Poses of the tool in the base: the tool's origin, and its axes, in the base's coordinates. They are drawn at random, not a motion.
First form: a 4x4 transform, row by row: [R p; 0 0 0 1], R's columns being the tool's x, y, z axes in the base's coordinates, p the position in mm. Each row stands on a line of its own.
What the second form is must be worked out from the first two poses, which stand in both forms.
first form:
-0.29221, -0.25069, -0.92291, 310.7
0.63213, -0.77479, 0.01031, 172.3
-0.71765, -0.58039, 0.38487, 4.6
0, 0, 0, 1
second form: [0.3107, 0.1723, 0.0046, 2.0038, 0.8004, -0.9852]
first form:
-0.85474, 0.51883, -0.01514, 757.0
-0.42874, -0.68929, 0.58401, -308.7
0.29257, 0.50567, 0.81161, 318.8
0, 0, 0, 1
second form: [0.7570, -0.3087, 0.3188, -2.6767, -0.2969, 0.5572]
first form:
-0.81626, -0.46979, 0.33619, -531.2
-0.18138, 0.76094, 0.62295, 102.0
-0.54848, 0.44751, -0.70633, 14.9
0, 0, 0, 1
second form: [-0.5312, 0.1020, 0.0149, -2.9229, 0.5805, 2.5769]
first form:
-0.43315, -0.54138, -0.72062, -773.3
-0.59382, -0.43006, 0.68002, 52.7
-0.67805, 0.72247, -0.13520, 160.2
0, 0, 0, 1
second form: [-0.7733, 0.0527, 0.1602, -2.2010, 0.7451, 1.7558]
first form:
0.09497, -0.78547, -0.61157, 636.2
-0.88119, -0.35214, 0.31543, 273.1
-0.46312, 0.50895, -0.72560, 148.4
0, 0, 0, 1
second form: [0.6362, 0.2731, 0.1484, -1.4634, 0.4815, 2.5299]
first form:
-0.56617, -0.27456, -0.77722, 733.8
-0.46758, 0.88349, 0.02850, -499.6
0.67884, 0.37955, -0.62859, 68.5
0, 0, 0, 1
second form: [0.7338, -0.4996, 0.0685, -2.4513, -0.7462, 2.5984]
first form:
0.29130, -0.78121, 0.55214, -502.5
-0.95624, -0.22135, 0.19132, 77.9
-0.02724, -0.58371, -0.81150, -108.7
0, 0, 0, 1
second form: [-0.5025, 0.0779, -0.1087, -1.2751, 0.0272, -2.5180]
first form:
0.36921, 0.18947, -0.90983, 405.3
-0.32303, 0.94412, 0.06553, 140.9
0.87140, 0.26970, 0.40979, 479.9
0, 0, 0, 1
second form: [0.4053, 0.1409, 0.4799, -0.7188, -1.0580, 0.5821]
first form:
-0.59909, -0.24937, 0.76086, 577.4
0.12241, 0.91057, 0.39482, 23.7
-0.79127, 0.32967, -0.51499, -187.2
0, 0, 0, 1
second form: [0.5774, 0.0237, -0.1872, 2.9400, 0.9129, 2.5722]
